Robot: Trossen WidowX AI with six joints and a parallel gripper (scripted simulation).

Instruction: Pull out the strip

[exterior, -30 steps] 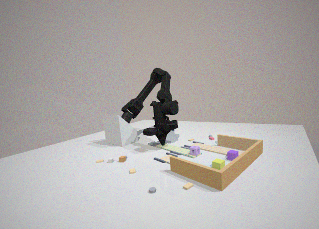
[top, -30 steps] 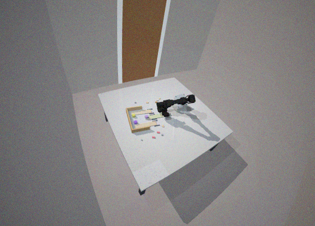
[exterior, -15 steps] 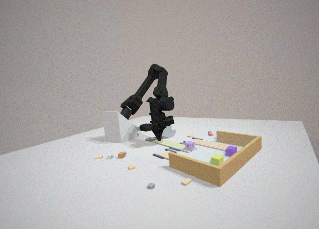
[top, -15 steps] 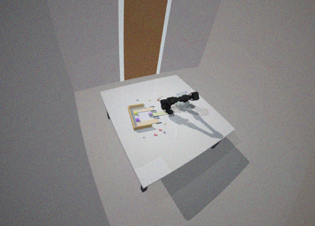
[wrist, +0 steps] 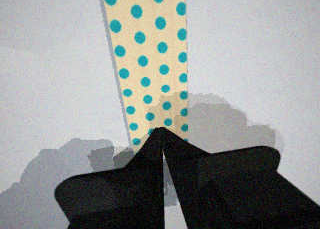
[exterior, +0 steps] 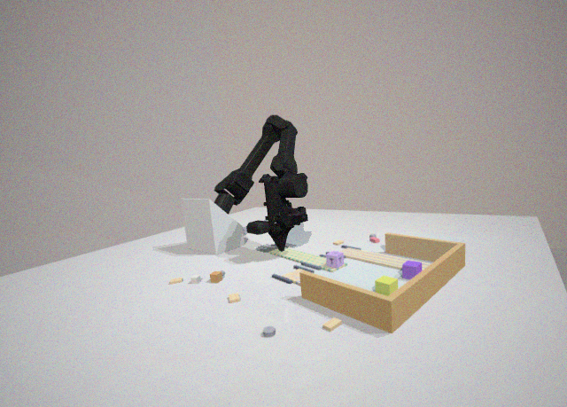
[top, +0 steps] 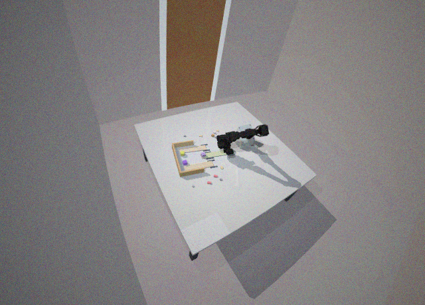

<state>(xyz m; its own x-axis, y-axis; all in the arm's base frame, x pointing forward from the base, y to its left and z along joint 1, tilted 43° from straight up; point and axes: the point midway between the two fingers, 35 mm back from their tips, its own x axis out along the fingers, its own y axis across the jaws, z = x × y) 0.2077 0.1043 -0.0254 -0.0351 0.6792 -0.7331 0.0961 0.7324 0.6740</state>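
Right now the labelled cube is 20 cm ahead of my gripper tip, 2 cm to the right of it and 2 cm above it. From my gripper tip the other things lie so: tan chip: 34 cm ahead, 23 cm to the right; then orange block: 23 cm to the right, 1 cm ahead.
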